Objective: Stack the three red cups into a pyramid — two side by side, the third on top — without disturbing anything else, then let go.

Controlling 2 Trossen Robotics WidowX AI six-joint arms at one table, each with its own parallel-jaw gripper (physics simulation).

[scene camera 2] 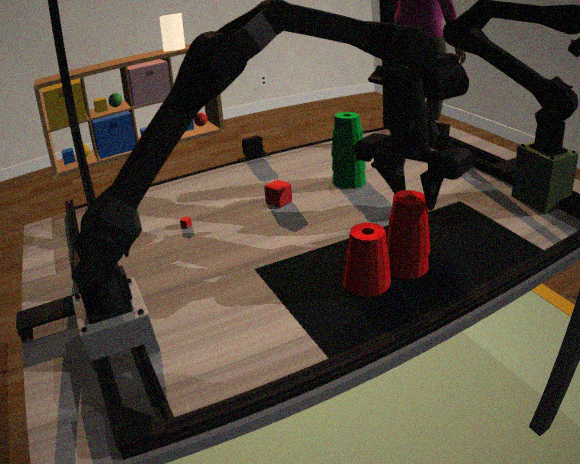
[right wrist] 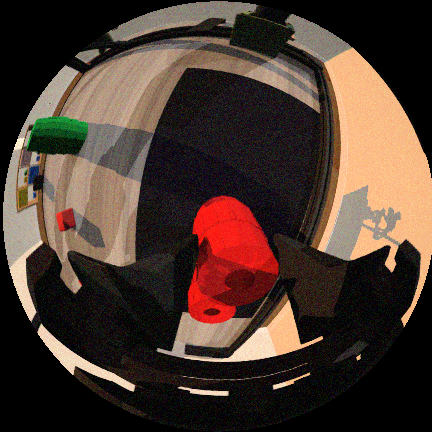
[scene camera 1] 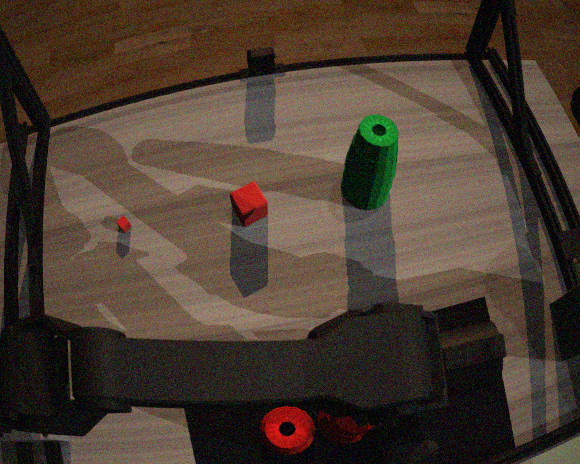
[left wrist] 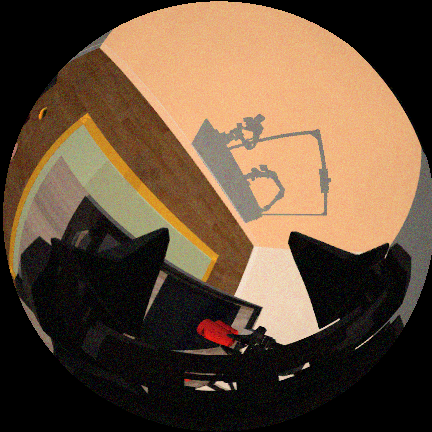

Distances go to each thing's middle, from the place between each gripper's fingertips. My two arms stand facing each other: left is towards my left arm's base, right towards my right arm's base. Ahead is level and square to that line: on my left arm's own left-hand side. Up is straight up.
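I consider the black mat (scene camera 2: 467, 249) from where my left hand is: 23 cm above it, 16 cm past it and 37 cm to the left of it.
For that same black mat, my right hand is 10 cm above it and 1 cm short of it.
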